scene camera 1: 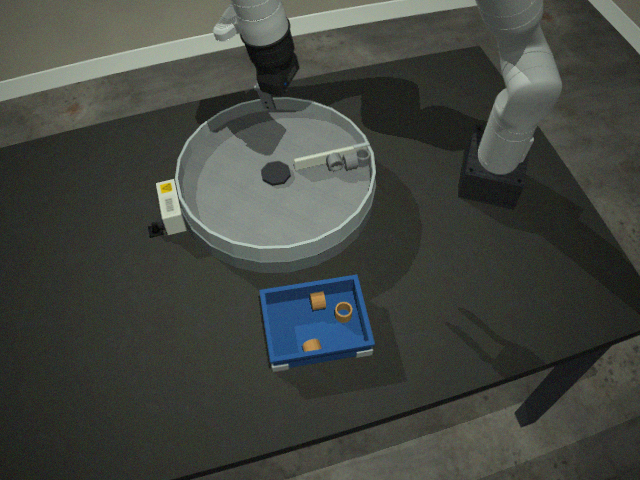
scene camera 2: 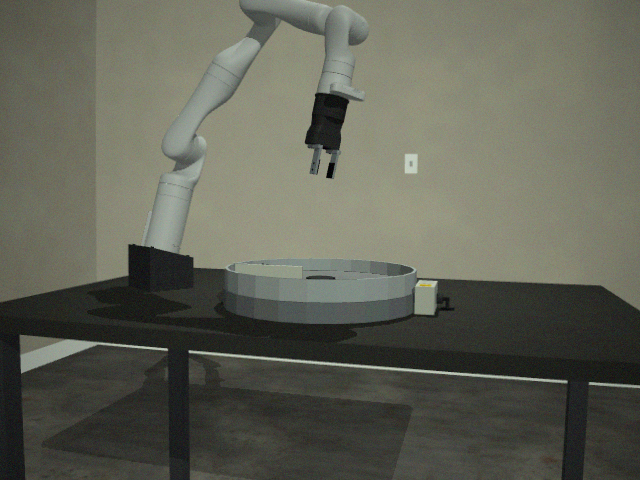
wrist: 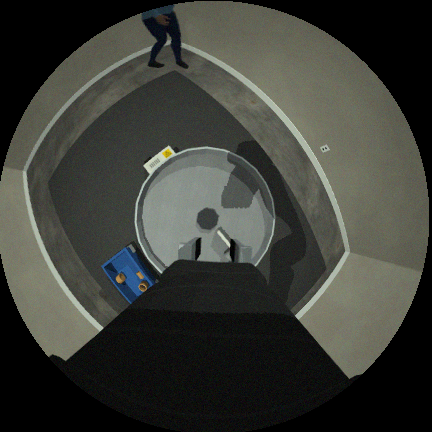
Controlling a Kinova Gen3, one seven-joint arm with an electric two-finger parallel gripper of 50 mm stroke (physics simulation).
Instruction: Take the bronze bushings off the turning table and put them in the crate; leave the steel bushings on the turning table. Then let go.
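Places are measured from the arm's base along level axes (x ahead, y left, z up), in millimetres.
Where they show: gripper, between the fingertips: (scene camera 1: 275, 99) (scene camera 2: 321, 176) (wrist: 214, 245); arm's base, origin of its link: (scene camera 1: 498, 155) (scene camera 2: 161, 250).
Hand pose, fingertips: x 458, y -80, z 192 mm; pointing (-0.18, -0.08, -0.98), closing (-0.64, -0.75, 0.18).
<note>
Things, the pixels of their centre, and the offset from my fingertips. "spot": a spot on its surface instead.
- bushing, middle of its body: (scene camera 1: 334, 162) dx -119, dy -11, dz -218 mm
- blue crate, middle of its body: (scene camera 1: 315, 322) (wrist: 130, 276) dx +13, dy +324, dz -261 mm
- pale bar, a spot on its surface: (scene camera 1: 310, 160) spot: dx -68, dy -22, dz -209 mm
- dark hub, middle of its body: (scene camera 1: 275, 173) (scene camera 2: 320, 279) (wrist: 207, 218) dx +8, dy -24, dz -229 mm
- white box, a spot on its surface: (scene camera 2: 425, 298) spot: dx +245, dy -66, dz -253 mm
The turning table (scene camera 1: 232, 206) (scene camera 2: 320, 289) (wrist: 175, 200) is a round grey tray with a raised wall. Three grey steel bushings lie in it against the pale bar: one bushing (scene camera 1: 334, 162) on its side, a second (scene camera 1: 351, 160) beside it, and a third (scene camera 1: 362, 155) near the wall. No bronze bushing shows on the turning table. The blue crate (scene camera 1: 281, 322) (wrist: 112, 266) holds three bronze bushings: one (scene camera 1: 317, 300) on its side, one (scene camera 1: 343, 312) upright, one (scene camera 1: 311, 345) by the front wall. My gripper (scene camera 2: 322, 176) (wrist: 214, 245) is open and empty, high above the turning table.
The pale bar (scene camera 1: 310, 160) (scene camera 2: 268, 270) reaches from near the dark hub (scene camera 1: 275, 173) (wrist: 207, 219) to the wall. A white box (scene camera 1: 170, 206) (scene camera 2: 425, 298) (wrist: 160, 160) with a yellow label stands against the turning table. A person (wrist: 165, 32) stands beyond the table's far edge in the wrist view.
</note>
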